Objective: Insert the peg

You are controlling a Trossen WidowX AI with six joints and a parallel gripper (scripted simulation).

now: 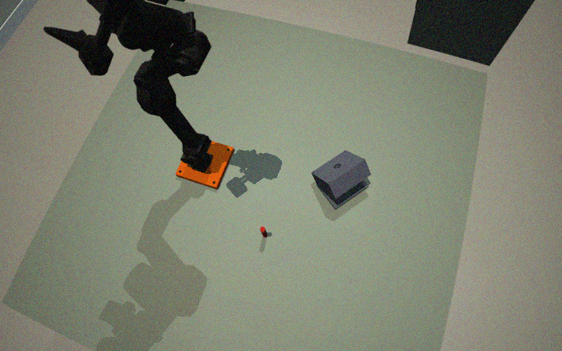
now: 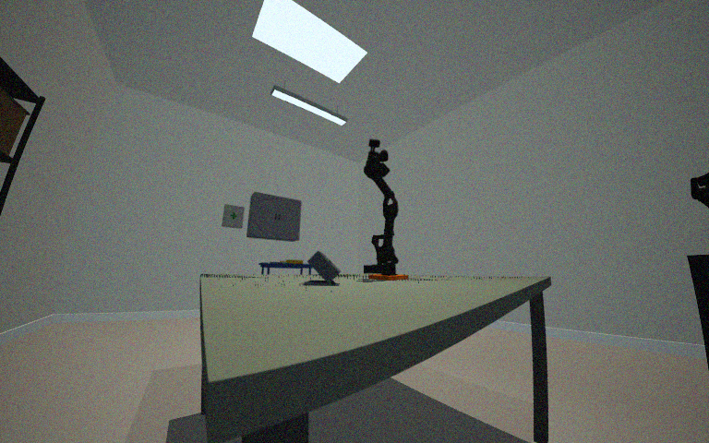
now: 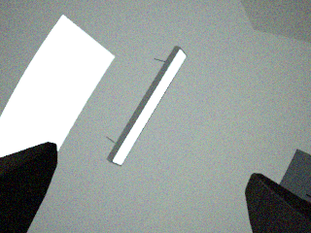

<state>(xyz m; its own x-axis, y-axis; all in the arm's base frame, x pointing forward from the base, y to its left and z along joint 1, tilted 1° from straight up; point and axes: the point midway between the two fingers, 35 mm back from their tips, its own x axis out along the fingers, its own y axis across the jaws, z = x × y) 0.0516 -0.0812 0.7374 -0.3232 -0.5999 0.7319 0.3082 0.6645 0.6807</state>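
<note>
My gripper tip is now 73 cm above the red peg, 25 cm short of it and 4 cm to the left of it. From my gripper tip the other things lie so: grey sloped panel: 72 cm below, 39 cm ahead, 21 cm to the left.
</note>
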